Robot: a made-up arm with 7 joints.
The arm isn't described. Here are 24 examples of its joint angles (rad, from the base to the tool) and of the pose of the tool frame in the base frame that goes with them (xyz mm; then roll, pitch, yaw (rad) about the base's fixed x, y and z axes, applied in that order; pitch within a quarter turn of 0, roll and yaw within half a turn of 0).
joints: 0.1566 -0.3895 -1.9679 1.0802 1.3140 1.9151 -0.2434
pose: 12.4 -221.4 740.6 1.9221 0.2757 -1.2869
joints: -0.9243 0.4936 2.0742 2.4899 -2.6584 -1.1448 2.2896
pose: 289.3 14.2 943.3 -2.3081 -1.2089 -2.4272
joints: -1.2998 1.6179 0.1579 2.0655 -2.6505 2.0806 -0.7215
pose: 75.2 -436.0 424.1 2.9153 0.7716 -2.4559
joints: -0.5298 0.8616 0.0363 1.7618 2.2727 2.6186 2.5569
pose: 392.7 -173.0 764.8 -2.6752 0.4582 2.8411
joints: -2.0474 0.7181 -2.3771 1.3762 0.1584 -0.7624 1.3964
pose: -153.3 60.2 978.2 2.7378 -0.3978 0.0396
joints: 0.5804 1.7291 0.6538 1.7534 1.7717 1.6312 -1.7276
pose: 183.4 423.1 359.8 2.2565 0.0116 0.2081
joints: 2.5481 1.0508 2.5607 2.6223 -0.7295 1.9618 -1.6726
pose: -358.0 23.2 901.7 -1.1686 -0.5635 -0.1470
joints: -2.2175 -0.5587 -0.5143 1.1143 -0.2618 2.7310 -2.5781
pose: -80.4 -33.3 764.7 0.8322 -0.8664 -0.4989
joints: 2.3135 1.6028 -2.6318 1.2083 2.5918 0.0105 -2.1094
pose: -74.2 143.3 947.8 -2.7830 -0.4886 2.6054
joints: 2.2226 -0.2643 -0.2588 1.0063 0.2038 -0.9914 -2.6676
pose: -107.7 247.1 930.2 -2.3794 0.5882 2.7506
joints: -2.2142 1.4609 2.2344 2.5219 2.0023 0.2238 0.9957
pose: -165.2 -479.7 692.1 -2.2090 -0.3888 -0.0494
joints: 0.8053 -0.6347 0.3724 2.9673 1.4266 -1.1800 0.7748
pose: -65.5 -206.2 978.5 -2.0912 0.2458 0.6478
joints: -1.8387 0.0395 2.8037 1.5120 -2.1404 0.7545 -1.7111
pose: 302.7 219.1 846.7 2.1630 0.9022 -0.7881
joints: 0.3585 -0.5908 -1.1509 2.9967 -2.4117 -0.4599 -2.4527
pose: -153.9 -108.5 1017.6 2.8923 0.1936 -2.4255
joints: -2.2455 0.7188 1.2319 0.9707 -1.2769 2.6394 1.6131
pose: -8.1 -228.3 597.3 -1.7581 -0.3423 -1.7896
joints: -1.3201 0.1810 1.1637 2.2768 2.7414 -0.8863 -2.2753
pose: 224.8 -225.4 915.7 1.1942 -0.8317 -1.7254
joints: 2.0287 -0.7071 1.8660 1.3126 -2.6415 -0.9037 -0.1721
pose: -177.5 -161.3 694.0 0.2673 0.2222 0.8318
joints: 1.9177 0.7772 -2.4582 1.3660 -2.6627 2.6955 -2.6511
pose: -17.1 62.4 1004.0 -1.6690 1.0578 -2.1548
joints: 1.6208 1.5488 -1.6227 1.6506 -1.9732 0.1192 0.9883
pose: 289.7 306.3 675.4 -1.8562 0.9526 1.5101
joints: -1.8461 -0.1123 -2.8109 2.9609 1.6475 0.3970 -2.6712
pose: 119.3 -25.7 1167.8 -2.7328 0.1568 -2.4462
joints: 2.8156 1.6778 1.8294 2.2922 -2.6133 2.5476 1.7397
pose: -388.5 33.8 462.0 -0.6663 -0.8964 1.7566
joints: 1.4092 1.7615 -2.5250 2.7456 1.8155 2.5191 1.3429
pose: 49.3 409.1 484.0 -0.8825 -0.5399 -0.3147
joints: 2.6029 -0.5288 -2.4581 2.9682 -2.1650 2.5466 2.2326
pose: 112.3 -226.2 919.1 0.8737 -0.2038 2.1793
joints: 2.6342 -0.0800 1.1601 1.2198 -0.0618 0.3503 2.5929
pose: -273.1 -214.5 780.0 0.6979 0.6355 1.5218
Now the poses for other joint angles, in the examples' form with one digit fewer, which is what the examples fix.
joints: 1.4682 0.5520 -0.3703 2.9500 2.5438 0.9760 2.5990
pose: 34 239 1112 -2.828 0.632 -2.823
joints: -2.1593 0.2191 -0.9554 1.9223 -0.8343 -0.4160 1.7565
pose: -279 -120 932 2.228 -0.841 1.514
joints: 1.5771 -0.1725 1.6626 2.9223 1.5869 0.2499 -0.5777
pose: -14 48 1162 -3.115 -0.479 1.112
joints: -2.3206 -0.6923 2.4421 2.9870 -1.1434 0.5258 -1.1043
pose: 265 209 1047 -2.458 0.564 0.960
